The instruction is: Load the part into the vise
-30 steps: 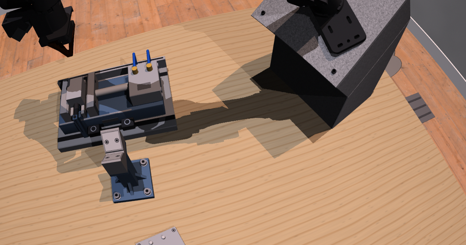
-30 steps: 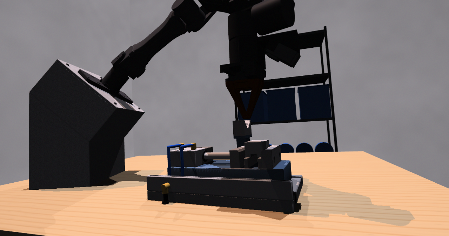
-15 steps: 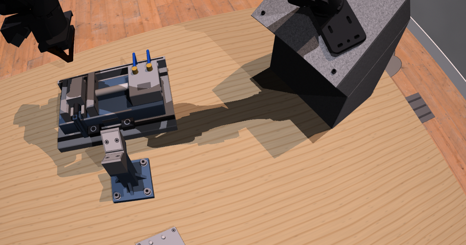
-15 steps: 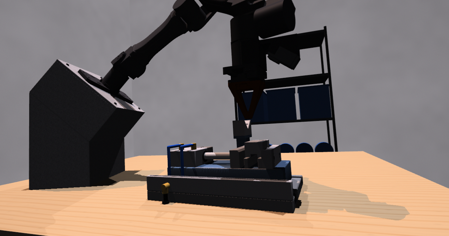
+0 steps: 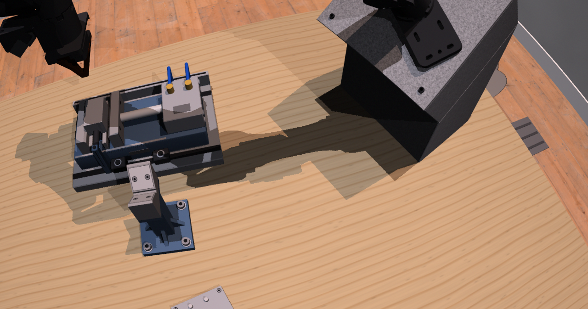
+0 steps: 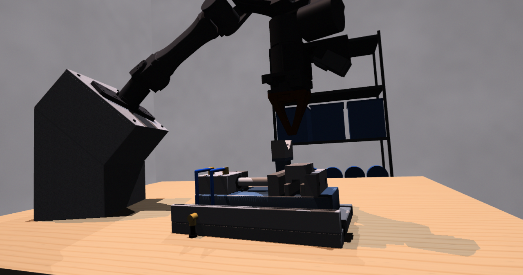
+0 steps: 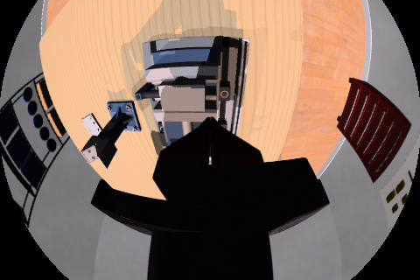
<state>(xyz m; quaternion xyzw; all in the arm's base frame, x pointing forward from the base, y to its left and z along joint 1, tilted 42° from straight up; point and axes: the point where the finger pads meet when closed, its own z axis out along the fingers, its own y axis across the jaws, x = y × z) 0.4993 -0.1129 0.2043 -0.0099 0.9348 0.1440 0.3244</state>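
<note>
The grey part is 8 cm below my hand, 4 cm to the left of it and 1 cm behind it. Round my hand: moving jaw: 9 cm below, 4 cm to the left, 4 cm behind; then work stop rod: 9 cm to the left, 8 cm below, 1 cm behind; then fixed jaw: 9 cm below, 4 cm to the left, 2 cm ahead.
</note>
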